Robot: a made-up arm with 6 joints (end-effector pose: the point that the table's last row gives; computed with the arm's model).
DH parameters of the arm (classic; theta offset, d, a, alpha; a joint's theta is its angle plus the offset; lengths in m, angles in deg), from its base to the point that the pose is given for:
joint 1: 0 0.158 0 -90
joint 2: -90 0 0.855 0
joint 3: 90 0.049 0 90
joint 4: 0 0.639 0 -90
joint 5: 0 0 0 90
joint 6: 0 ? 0 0
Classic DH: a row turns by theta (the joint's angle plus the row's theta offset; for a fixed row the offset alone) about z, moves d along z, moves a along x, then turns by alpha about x.
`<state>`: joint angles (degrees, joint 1 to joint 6).
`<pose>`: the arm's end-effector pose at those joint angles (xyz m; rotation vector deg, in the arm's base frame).
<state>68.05 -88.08 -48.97 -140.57 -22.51 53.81</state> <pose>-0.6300 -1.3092 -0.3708 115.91 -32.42 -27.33</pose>
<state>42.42 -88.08 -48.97 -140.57 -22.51 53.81</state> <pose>-1.1343 -0.9079 -0.3708 108.49 -58.76 -42.42</pose>
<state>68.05 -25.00 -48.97 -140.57 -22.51 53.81</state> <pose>-0.5097 -1.0106 1.2113 52.70 -24.02 -26.03</pose>
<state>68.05 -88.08 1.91 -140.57 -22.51 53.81</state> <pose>-0.7095 -1.5066 0.2968 64.85 -25.91 -26.69</pose>
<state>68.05 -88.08 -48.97 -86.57 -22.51 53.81</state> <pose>-0.6379 -1.2585 -0.4118 96.42 -93.25 -9.80</pose>
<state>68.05 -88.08 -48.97 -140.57 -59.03 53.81</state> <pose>-0.6821 -1.2861 -0.2670 83.04 -34.04 -52.33</pose>
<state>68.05 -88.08 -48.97 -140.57 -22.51 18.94</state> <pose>-0.6300 -1.3092 -0.3708 124.76 3.94 -47.69</pose>
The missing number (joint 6, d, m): 0.189
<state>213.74 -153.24 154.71 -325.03 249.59 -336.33</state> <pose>0.3994 0.3299 -0.0288 -108.21 -45.52 -58.38</pose>
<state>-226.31 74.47 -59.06 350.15 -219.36 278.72</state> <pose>-0.7587 0.7530 0.8307 -152.32 -35.20 8.93</pose>
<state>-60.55 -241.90 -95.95 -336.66 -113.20 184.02</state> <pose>0.3856 -0.7232 0.3383 -107.35 33.43 99.58</pose>
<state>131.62 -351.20 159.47 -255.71 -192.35 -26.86</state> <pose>-0.2206 0.1156 0.5601 14.36 -3.23 -0.76</pose>
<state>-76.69 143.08 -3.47 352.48 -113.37 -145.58</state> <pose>0.3023 -0.9664 -0.8437 25.92 -23.71 139.03</pose>
